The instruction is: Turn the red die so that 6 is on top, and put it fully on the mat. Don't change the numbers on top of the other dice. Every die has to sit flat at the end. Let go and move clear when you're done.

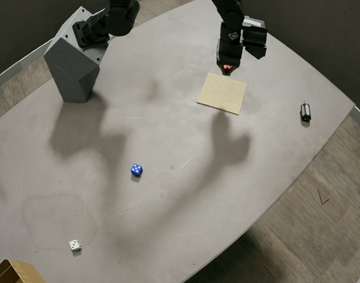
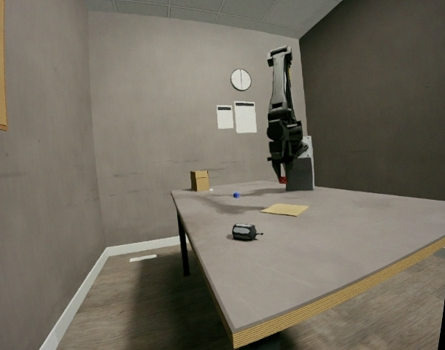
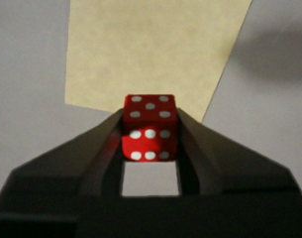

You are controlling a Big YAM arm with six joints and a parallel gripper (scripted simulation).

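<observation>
Now: the tan mat 110 mm below my hand. Also, from my hand: blue die (360 mm to the right, 120 mm ahead, 100 mm below); then red die (right at my hand); then small black device (220 mm to the left, 200 mm ahead, 100 mm below).
</observation>
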